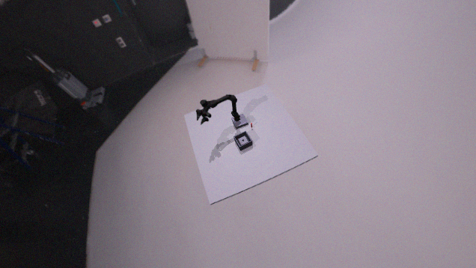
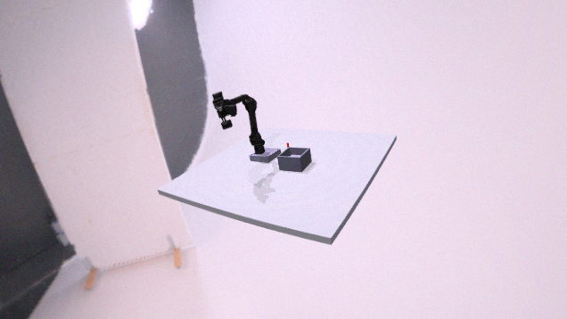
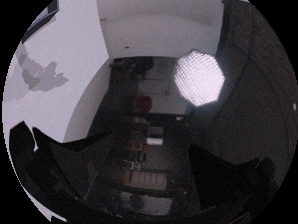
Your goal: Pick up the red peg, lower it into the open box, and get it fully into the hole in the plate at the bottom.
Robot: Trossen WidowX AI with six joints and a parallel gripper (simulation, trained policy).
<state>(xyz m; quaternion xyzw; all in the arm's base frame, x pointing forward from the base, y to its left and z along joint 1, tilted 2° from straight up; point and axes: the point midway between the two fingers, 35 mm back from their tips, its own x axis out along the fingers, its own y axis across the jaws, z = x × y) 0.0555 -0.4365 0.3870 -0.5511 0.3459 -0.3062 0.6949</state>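
Now: gripper tip 120 mm short of the red peg, 540 mm to the right of it and 400 mm above it. From my gripper tip the other things lie so: dark grey box (240 mm ahead, 330 mm to the left, 410 mm below); light grey plate (240 mm ahead, 330 mm to the left, 400 mm below).
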